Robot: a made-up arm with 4 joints.
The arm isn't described. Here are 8 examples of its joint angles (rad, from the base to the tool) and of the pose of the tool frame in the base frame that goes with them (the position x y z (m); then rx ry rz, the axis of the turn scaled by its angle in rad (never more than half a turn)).
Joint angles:
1: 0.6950 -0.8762 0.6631 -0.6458
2: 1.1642 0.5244 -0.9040 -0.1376
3: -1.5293 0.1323 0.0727 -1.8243
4: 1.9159 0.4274 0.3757 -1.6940
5: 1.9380 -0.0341 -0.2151 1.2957
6: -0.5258 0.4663 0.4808 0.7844
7: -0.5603 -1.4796 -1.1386 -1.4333
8: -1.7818 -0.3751 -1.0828 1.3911
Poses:
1: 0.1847 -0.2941 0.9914 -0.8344 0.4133 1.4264
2: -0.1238 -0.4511 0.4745 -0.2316 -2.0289 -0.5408
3: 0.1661 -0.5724 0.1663 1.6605 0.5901 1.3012
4: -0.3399 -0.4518 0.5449 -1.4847 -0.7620 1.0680
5: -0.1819 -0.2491 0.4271 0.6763 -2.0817 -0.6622
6: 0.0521 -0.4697 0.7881 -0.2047 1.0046 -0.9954
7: 0.5500 -0.0957 0.4258 0.7410 -1.2765 1.8240
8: 0.1387 -0.2069 0.2559 0.0911 1.1361 -1.7736
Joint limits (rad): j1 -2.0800..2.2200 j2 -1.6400..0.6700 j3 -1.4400..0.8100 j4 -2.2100..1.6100
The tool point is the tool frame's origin. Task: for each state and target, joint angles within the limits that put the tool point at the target. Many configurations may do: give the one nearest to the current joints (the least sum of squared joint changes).
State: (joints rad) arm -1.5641 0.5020 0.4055 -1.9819
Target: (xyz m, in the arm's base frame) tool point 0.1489 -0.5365 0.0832
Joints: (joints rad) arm -1.6425 -0.0996 0.5371 -1.4687
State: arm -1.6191 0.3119 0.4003 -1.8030
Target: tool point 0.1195 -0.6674 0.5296
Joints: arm -0.8701 0.6115 0.3298 -1.6511
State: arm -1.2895 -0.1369 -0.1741 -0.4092
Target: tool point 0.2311 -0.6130 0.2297
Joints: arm -1.3538 -0.2489 0.2076 -0.5760
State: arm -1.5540 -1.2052 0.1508 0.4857
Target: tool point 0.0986 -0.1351 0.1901
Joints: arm -1.9730 -1.5254 -0.5953 0.6430
